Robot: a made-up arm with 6 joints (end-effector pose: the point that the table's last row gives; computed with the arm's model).
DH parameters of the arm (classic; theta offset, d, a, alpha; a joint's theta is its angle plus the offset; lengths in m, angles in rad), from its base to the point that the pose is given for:
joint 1: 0 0.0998 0 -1.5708
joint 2: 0.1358 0 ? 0
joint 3: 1.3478 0 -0.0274 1.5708
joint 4: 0 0.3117 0 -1.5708
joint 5: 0 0 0.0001 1.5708
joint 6: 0 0.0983 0 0
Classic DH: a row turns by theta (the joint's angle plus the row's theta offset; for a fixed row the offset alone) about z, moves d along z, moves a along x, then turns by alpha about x.
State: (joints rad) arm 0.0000 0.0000 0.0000 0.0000 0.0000 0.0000
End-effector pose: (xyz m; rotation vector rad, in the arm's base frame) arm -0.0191 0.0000 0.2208 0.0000 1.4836 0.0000
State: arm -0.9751 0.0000 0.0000 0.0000 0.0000 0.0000
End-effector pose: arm -0.0107 0.0158 0.2208 0.7186 1.3553 -0.7842
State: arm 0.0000 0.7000 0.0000 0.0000 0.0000 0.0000
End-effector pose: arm 0.0634 0.0000 0.2046 0.0000 2.1836 0.0000
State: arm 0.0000 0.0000 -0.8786 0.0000 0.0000 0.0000
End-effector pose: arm -0.2144 0.0000 0.5106 0.0000 0.6050 0.0000
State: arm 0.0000 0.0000 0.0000 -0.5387 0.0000 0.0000
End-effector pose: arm -0.0191 -0.0001 0.2208 -0.3988 1.4447 -0.4352
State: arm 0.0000 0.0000 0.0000 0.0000 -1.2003 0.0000
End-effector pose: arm -0.0894 0.0000 0.3067 0.0000 0.2833 0.0000
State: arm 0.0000 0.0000 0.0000 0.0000 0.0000 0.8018
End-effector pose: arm -0.0191 0.0000 0.2208 0.5922 1.3972 0.6462
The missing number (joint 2, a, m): -0.4291
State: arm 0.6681 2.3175 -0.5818 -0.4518 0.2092 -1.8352
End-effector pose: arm 0.2479 0.1842 -0.0349 2.8740 -0.2636 -0.1880
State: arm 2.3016 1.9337 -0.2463 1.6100 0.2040 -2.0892
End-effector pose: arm -0.1627 0.1515 0.0680 2.9143 -0.5360 -0.1607
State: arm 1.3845 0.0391 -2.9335 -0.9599 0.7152 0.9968
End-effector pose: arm -0.0966 -0.7979 0.2454 1.0898 -0.5254 1.6583
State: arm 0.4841 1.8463 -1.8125 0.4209 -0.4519 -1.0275
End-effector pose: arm 0.5105 0.2487 0.5809 -0.4520 1.0155 -0.2424
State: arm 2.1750 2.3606 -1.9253 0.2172 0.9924 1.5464
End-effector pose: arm -0.3942 0.5398 0.1834 0.7551 -2.7792 -0.2381
